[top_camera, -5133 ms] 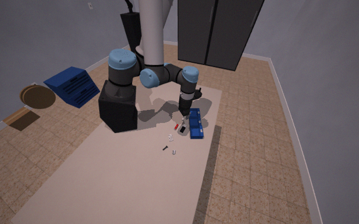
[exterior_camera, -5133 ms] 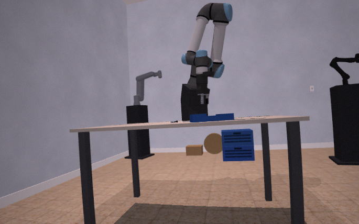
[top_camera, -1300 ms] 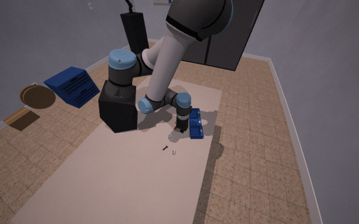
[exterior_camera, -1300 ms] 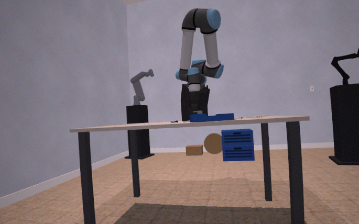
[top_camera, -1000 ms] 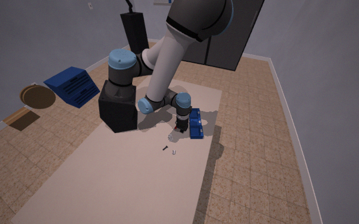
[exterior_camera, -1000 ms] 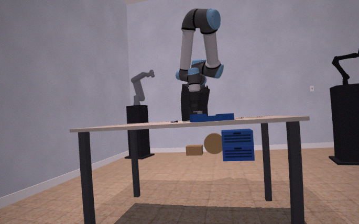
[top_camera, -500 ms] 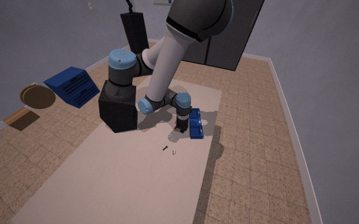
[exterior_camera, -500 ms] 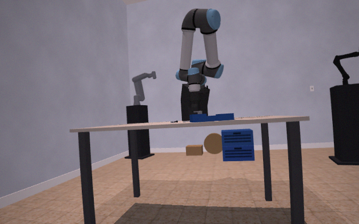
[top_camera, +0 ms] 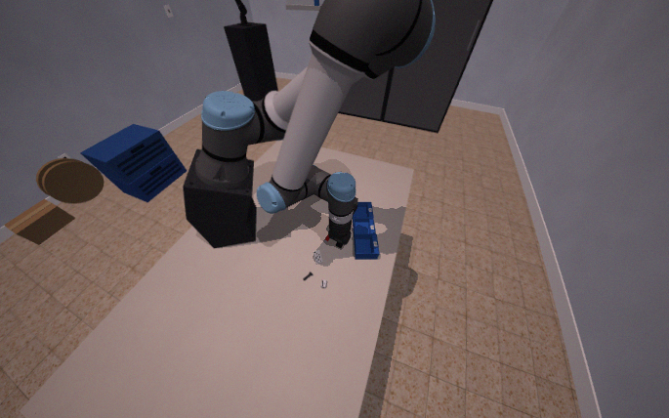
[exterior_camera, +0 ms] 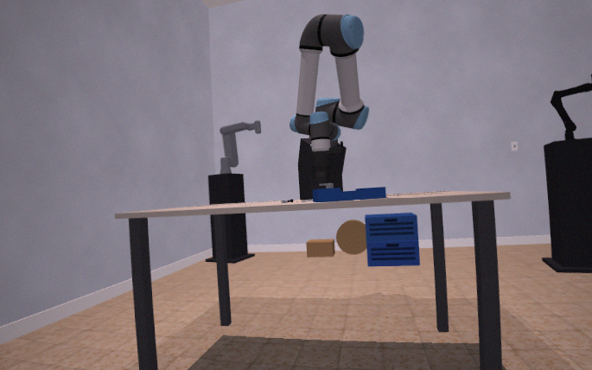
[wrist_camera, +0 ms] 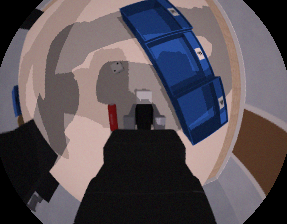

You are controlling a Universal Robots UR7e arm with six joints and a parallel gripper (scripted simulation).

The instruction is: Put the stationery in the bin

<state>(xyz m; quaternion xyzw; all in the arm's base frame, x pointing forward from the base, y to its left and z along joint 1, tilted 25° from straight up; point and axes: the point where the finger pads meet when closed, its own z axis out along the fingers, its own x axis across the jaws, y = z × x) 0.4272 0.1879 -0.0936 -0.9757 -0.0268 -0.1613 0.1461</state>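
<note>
My gripper is now 5 cm past the red item, 2 cm to the left of it and 1 cm above it. Also, from my hand: tiny white piece 7 cm to the left, 5 cm behind, 1 cm below; black block 1 cm to the left, 1 cm below; blue bin 9 cm to the left, 5 cm ahead.
</note>
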